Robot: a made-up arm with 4 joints. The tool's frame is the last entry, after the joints.
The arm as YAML. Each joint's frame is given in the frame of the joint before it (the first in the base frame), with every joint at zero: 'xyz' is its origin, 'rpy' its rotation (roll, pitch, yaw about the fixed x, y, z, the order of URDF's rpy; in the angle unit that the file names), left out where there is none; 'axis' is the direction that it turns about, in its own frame. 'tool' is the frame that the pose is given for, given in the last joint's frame.
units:
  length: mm
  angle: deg
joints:
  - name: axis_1
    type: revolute
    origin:
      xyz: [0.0, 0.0, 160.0]
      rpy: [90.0, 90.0, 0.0]
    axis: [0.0, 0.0, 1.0]
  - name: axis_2
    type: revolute
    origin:
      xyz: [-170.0, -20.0, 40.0]
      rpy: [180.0, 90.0, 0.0]
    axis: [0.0, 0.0, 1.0]
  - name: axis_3
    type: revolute
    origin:
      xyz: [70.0, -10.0, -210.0]
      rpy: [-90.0, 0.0, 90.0]
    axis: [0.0, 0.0, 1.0]
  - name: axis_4
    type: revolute
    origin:
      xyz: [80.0, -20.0, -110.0]
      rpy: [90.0, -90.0, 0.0]
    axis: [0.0, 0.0, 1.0]
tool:
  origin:
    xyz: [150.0, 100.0, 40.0]
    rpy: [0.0, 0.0, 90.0]
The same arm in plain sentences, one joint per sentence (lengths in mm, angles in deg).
The arm has four revolute joints in a row. What follows holds with every joint at zero, and every direction is one of the base frame's.
Joint 1 is mounted 160 mm along +z from the base frame's origin and rotates about -y.
Joint 2 is mounted 20 mm along -x and 40 mm along -y and 170 mm along +z from joint 1 and rotates about +z.
Joint 3 is mounted 10 mm along +x and 70 mm along +y and 210 mm along -z from joint 2 and rotates about -y.
Joint 4 is mounted 80 mm along -x and 110 mm along +y and 20 mm along +z from joint 3 and rotates about +z.
The tool frame, which is the frame that the pose is given for, is mounted 100 mm along +x and 150 mm along -y and 40 mm along +z from joint 4; its axes are parallel to the base frame's.

